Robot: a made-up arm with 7 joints. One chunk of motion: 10 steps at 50 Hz.
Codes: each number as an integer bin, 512 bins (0 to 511) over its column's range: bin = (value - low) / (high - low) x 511, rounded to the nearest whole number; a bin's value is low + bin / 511 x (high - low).
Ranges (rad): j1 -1.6..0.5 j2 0..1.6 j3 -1.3..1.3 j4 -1.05..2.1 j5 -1.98..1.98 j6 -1.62..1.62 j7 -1.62..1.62
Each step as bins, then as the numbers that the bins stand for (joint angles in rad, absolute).
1 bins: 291 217 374 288 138 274 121
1 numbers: -0.4041 0.6795 0.6029 0.7253 -0.9106 0.1173 -0.8528
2 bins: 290 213 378 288 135 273 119
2 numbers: -0.4082 0.6669 0.6233 0.7253 -0.9338 0.1110 -0.8655
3 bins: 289 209 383 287 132 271 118
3 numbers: -0.4123 0.6544 0.6487 0.7192 -0.9571 0.0983 -0.8718
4 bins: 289 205 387 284 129 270 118
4 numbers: -0.4123 0.6419 0.6691 0.7007 -0.9803 0.0919 -0.8718
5 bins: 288 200 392 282 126 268 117
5 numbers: -0.4164 0.6262 0.6945 0.6884 -1.0036 0.0793 -0.8782
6 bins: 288 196 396 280 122 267 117
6 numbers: -0.4164 0.6137 0.7149 0.6760 -1.0346 0.0729 -0.8782
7 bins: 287 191 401 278 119 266 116
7 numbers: -0.4205 0.5980 0.7403 0.6637 -1.0578 0.0666 -0.8845
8 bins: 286 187 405 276 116 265 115
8 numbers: -0.4247 0.5855 0.7607 0.6514 -1.0811 0.0602 -0.8908
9 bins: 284 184 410 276 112 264 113
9 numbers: -0.4329 0.5761 0.7861 0.6514 -1.1121 0.0539 -0.9035
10 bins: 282 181 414 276 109 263 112
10 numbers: -0.4411 0.5667 0.8065 0.6514 -1.1353 0.0476 -0.9099
